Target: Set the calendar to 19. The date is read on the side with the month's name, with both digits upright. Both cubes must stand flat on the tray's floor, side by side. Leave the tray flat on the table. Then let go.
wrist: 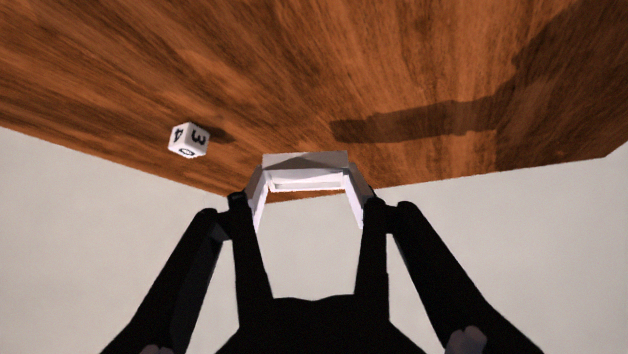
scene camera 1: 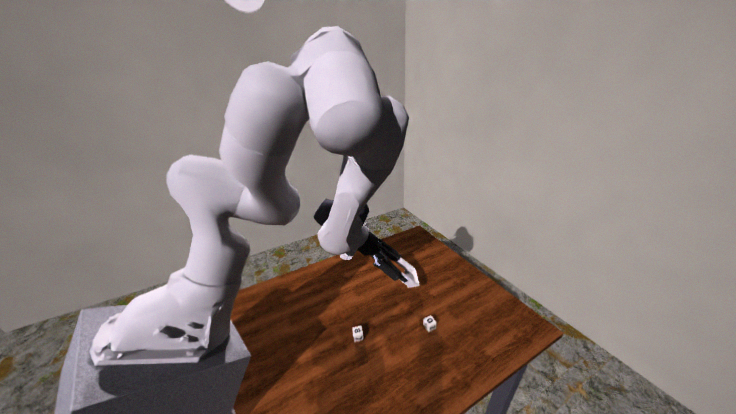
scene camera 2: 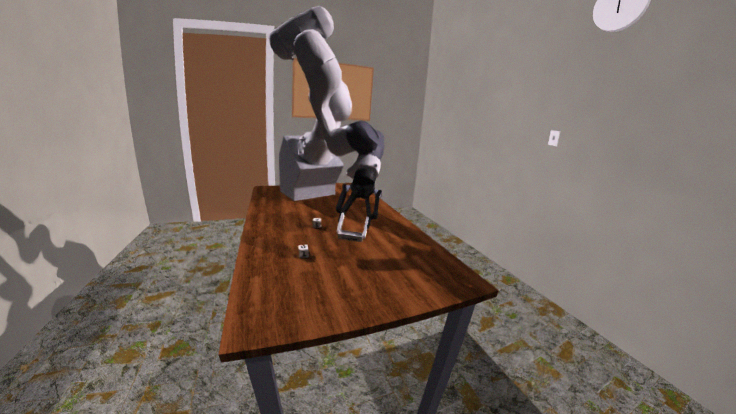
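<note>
The white tray (scene camera 1: pixel 412 282) (scene camera 2: pixel 351 236) (wrist: pixel 305 161) is held tilted above the table, its long part hanging beyond the fingertips. My gripper (scene camera 1: pixel 402 269) (scene camera 2: pixel 356 213) (wrist: pixel 306 176) is shut on the tray's two side arms. No month name is readable. One white cube (scene camera 1: pixel 429 323) (scene camera 2: pixel 303 251) (wrist: pixel 188 140) lies on the table, farther from the robot's base, with 0 on top; the wrist view also shows its 3 and 4. The other cube (scene camera 1: pixel 357 333) (scene camera 2: pixel 317 222) lies nearer the base, with what looks like an 8 on top. Both cubes are outside the tray and apart.
The brown wooden table (scene camera 1: pixel 319 381) (scene camera 2: pixel 288 314) (wrist: pixel 300 65) bears both cubes. The robot's grey pedestal (scene camera 1: pixel 169 391) (scene camera 2: pixel 311 182) stands at one end of the table. Walls stand beyond the table, and the arm's shadow falls across the table top.
</note>
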